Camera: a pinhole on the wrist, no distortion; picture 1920 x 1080 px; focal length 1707.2 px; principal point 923.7 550.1 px. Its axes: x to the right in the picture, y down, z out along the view. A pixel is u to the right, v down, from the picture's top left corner.
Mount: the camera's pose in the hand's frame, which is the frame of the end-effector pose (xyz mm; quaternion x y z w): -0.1 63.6 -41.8 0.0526 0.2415 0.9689 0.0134
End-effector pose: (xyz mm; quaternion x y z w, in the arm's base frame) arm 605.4 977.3 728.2 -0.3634 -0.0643 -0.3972 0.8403
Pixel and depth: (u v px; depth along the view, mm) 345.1 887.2 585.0
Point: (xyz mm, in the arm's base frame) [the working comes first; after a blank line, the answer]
In the camera's frame: -198.3 115.5 585.0

1033.3 1245.5 1074.9
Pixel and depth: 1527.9 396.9 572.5
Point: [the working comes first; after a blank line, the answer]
In the camera's frame: 202.6 -51.4 572.5

869.5 1528.1 788.4
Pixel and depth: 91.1 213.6 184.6
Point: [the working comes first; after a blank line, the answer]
In the camera's frame: -90.0 -36.4 184.6

823.1 1046.5 741.2
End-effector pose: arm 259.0 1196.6 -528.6 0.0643 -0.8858 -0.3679 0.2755
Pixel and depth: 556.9 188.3 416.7
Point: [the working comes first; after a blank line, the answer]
In the camera's frame: -89.5 -88.3 416.7

29.1 1561.9 -400.0
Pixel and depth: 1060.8 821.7 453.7
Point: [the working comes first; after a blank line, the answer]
In the camera's frame: 36.4 72.2 453.7

56.3 1589.1 -603.7
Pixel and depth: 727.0 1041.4 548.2
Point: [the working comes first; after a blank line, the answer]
In the camera's frame: -63.2 157.8 548.2

-99.5 1598.2 -646.4
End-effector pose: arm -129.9 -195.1 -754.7 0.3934 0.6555 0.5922 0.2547
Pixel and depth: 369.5 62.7 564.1
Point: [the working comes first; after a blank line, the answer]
In the camera's frame: -183.1 -161.0 564.1

120.3 206.2 -334.5
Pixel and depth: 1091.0 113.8 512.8
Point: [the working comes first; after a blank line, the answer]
In the camera's frame: 50.3 -131.1 512.8

238.4 7.4 -402.0
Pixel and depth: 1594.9 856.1 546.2
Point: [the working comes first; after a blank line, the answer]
In the camera's frame: 214.7 97.9 546.2

411.9 -33.6 -622.9
